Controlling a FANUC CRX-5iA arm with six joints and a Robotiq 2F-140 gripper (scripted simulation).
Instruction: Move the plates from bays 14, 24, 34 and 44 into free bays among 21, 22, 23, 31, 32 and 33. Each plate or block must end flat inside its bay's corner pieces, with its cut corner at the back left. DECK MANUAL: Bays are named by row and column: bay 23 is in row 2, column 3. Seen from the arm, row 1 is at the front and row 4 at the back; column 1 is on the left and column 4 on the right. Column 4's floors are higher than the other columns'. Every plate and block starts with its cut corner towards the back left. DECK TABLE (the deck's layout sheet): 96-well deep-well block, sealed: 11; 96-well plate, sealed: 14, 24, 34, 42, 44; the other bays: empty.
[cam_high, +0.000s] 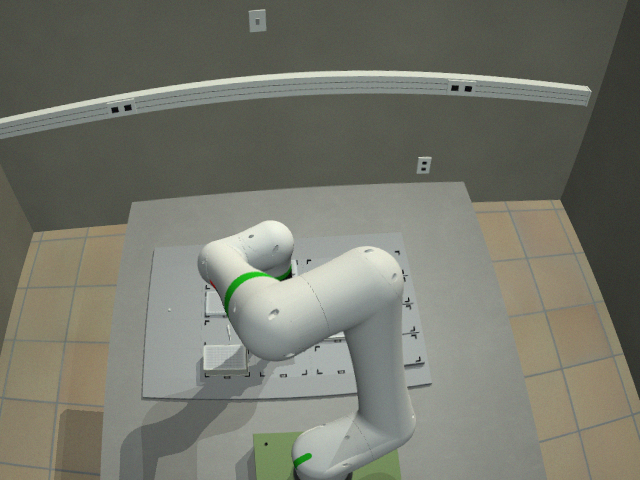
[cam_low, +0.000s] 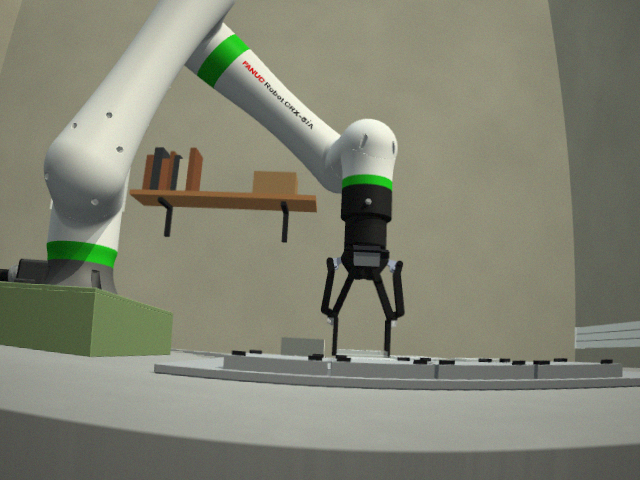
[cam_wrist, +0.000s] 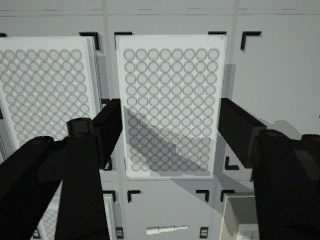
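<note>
Right now my hand is 4 cm above the white scrap and 2 cm short of it. The rest, counted from my hand: thin white stick: 15 cm to the left, 4 cm below, 2 cm ahead; sealed deep-well block: 18 cm to the left, 8 cm behind, 2 cm below; sealed 96-well plate: 15 cm to the left, 13 cm ahead, 3 cm below.
</note>
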